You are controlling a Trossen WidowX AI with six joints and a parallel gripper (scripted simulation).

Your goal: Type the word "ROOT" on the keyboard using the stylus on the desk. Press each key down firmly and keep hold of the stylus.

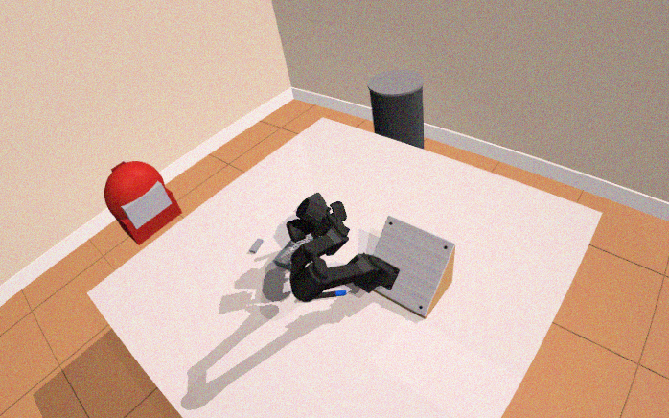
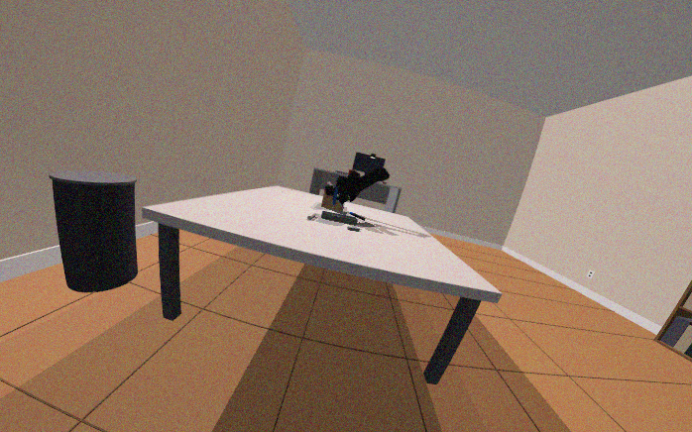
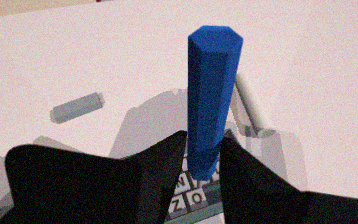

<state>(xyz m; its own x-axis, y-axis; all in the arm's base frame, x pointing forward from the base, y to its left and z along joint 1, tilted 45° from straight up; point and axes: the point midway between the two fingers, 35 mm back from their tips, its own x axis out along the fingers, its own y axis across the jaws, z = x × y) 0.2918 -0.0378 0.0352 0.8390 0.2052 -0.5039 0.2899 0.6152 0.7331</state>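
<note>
Right now the white piece is 110 mm ahead of my gripper tip, 90 mm to the right of it and 100 mm below it. Round my gripper tip: grey object 150 mm ahead, 140 mm to the left, 100 mm below; then blue stylus 20 mm below.
</note>
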